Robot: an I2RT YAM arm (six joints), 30 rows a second.
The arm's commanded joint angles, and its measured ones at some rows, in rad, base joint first. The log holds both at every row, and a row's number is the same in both.
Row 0, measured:
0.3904, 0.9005, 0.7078, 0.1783, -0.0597, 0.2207
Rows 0 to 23, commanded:
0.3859, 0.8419, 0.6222, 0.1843, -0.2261, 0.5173
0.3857, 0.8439, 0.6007, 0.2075, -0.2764, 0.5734
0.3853, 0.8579, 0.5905, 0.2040, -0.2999, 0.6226
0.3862, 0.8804, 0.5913, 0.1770, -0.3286, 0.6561
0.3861, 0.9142, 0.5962, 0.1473, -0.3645, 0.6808
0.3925, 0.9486, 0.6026, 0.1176, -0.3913, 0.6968
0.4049, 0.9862, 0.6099, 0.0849, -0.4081, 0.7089
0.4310, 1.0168, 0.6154, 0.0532, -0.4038, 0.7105
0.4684, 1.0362, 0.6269, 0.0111, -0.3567, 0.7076
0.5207, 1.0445, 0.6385, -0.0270, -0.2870, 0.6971
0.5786, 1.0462, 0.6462, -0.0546, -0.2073, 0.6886
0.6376, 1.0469, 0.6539, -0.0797, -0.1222, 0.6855
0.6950, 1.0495, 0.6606, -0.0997, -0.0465, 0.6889
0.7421, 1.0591, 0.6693, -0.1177, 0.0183, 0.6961
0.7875, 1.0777, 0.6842, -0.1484, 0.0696, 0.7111
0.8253, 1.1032, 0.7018, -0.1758, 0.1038, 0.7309
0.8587, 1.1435, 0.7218, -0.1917, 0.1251, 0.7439
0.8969, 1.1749, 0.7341, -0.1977, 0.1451, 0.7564
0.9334, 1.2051, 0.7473, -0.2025, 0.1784, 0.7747
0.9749, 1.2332, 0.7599, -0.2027, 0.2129, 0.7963
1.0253, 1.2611, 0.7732, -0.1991, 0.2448, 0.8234
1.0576, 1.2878, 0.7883, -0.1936, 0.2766, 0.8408
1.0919, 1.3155, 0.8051, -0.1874, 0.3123, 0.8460
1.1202, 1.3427, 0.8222, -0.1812, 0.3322, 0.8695
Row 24, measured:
0.9985, 1.2636, 0.7341, -0.1864, 0.1463, 0.7792
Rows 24 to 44, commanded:
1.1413, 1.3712, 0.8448, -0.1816, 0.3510, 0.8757
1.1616, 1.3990, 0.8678, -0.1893, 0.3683, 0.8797
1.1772, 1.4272, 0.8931, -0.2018, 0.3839, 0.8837
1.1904, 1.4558, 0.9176, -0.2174, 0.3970, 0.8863
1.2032, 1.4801, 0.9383, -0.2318, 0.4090, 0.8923
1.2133, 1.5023, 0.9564, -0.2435, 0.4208, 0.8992
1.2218, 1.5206, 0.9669, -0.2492, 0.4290, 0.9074
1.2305, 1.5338, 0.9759, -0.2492, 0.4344, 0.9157
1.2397, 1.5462, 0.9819, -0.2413, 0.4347, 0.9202
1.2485, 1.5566, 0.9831, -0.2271, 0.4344, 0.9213
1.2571, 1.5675, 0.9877, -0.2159, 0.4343, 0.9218
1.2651, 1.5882, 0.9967, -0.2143, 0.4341, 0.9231
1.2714, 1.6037, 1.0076, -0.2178, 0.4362, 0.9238
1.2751, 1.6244, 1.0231, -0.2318, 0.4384, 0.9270
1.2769, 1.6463, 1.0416, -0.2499, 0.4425, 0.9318
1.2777, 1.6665, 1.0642, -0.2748, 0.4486, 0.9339
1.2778, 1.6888, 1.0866, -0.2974, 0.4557, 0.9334
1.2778, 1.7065, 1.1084, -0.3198, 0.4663, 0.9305
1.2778, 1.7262, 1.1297, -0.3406, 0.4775, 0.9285
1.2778, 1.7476, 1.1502, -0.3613, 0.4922, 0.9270
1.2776, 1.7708, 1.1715, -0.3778, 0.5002, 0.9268
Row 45, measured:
1.2762, 1.7203, 1.0668, -0.3038, 0.4137, 0.9150
